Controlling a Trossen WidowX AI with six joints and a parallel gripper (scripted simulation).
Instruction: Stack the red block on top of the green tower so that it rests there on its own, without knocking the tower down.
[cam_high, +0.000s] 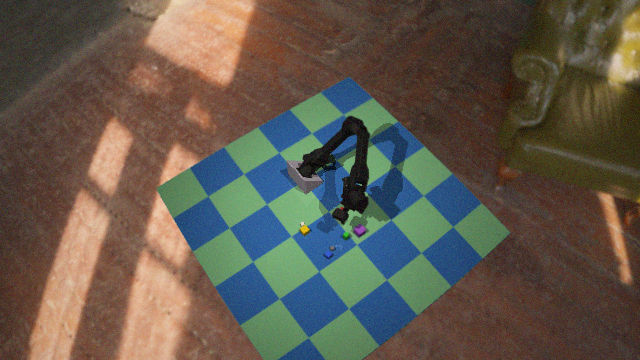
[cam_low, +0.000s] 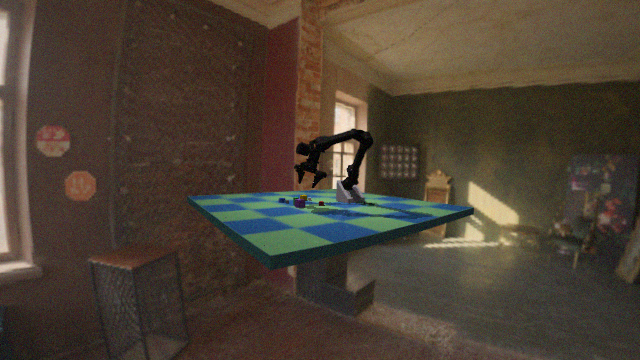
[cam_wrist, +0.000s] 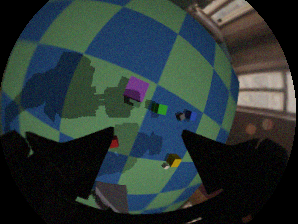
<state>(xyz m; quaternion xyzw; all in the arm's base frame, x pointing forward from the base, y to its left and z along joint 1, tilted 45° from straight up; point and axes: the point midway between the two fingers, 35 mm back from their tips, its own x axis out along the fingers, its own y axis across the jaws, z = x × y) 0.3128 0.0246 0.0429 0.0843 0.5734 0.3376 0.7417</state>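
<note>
My gripper tip is 100 mm above the red block, 80 mm past it and 30 mm to the right of it. From my gripper tip the other things lie so: purple block: 90 mm below, 50 mm ahead, 30 mm to the left; blue block: 150 mm to the right, 100 mm below, 70 mm ahead; yellow block: 180 mm to the right, 90 mm below, 90 mm behind.
</note>
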